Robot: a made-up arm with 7 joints.
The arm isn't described. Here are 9 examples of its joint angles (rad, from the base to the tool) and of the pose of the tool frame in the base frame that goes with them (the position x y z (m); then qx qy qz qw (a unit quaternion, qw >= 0)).
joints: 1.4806 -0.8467 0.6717 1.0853 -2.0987 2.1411 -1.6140
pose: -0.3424 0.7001 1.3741 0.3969 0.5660 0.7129 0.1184
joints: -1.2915 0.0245 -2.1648 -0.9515 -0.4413 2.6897 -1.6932
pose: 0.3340 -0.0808 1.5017 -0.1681 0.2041 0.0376 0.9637
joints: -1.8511 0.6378 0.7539 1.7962 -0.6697 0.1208 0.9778
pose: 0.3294 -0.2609 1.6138 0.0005 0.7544 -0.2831 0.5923
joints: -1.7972 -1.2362 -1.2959 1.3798 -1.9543 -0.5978 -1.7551
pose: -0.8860 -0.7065 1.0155 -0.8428 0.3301 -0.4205 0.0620
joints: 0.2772 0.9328 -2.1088 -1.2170 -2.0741 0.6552 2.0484
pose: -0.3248 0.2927 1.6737 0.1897 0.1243 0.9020 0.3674
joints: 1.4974 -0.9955 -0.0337 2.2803 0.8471 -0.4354 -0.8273
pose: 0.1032 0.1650 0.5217 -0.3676 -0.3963 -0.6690 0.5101
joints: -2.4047 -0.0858 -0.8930 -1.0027 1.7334 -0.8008 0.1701
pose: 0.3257 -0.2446 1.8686 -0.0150 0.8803 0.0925 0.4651
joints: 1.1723 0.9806 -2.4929 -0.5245 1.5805 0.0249 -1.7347
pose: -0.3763 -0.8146 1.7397 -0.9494 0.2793 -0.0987 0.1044
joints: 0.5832 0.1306 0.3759 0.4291 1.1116 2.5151 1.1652
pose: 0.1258 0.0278 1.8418 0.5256 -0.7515 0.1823 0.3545
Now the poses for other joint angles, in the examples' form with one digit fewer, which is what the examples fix.
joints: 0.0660 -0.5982 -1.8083 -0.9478 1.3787 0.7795 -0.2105
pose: 0.529 0.399 1.717 -0.969 0.099 0.215 0.067
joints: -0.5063 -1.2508 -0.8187 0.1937 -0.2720 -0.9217 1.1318
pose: 0.800 -0.745 1.262 0.307 0.803 -0.262 0.439
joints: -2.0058 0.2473 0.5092 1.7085 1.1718 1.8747 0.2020
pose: -0.097 -0.425 1.382 -0.294 0.052 -0.508 0.808
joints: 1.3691 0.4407 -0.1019 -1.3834 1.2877 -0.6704 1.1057
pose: -0.257 -0.838 1.319 -0.481 -0.733 0.466 0.119
